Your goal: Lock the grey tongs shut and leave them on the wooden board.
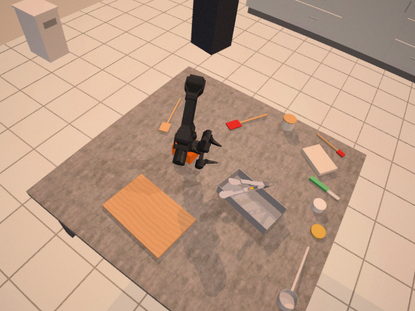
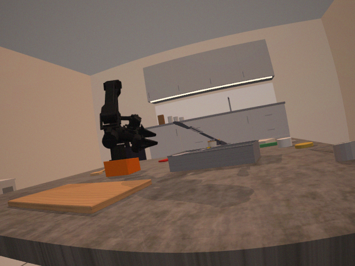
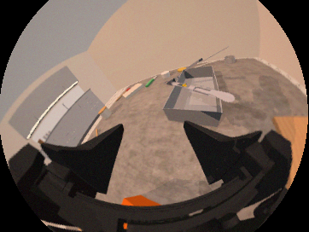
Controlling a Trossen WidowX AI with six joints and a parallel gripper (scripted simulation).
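The grey roasting tin lies 24 cm ahead of my gripper tip, 2 cm to the right of it and 10 cm below it. Round my gripper tip: wooden board (4 cm behind, 41 cm to the right, 12 cm below); then red spatula (13 cm behind, 38 cm to the left, 12 cm below); then white cylinder (49 cm ahead, 21 cm to the left, 11 cm below).
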